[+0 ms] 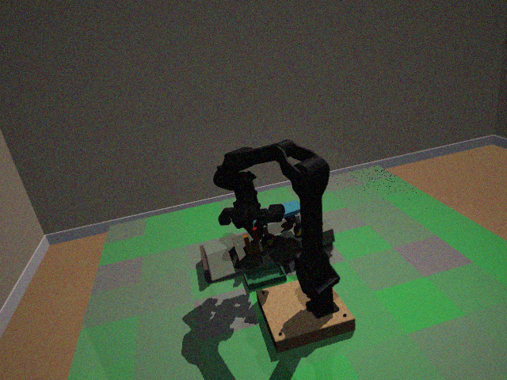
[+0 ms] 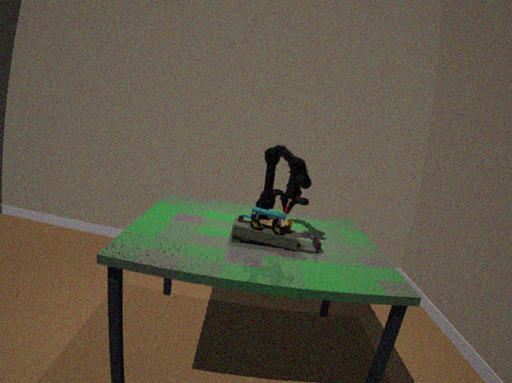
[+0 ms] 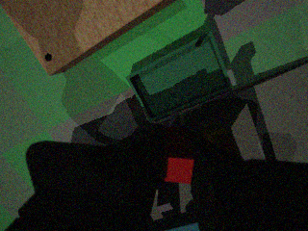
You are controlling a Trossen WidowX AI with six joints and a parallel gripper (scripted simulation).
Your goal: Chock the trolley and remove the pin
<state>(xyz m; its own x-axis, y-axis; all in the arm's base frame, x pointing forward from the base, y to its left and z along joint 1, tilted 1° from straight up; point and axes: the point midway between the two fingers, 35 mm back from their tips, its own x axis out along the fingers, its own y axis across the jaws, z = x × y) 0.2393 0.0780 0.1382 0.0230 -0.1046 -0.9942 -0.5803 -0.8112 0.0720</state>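
The red-headed stop pin lies right at my gripper tip. The rest, counted from my gripper tip: dark green tray: 14 cm below, 1 cm behind; then trolley: 11 cm to the right, 9 cm ahead, 3 cm below; then yellow chock: 5 cm below, 5 cm ahead.
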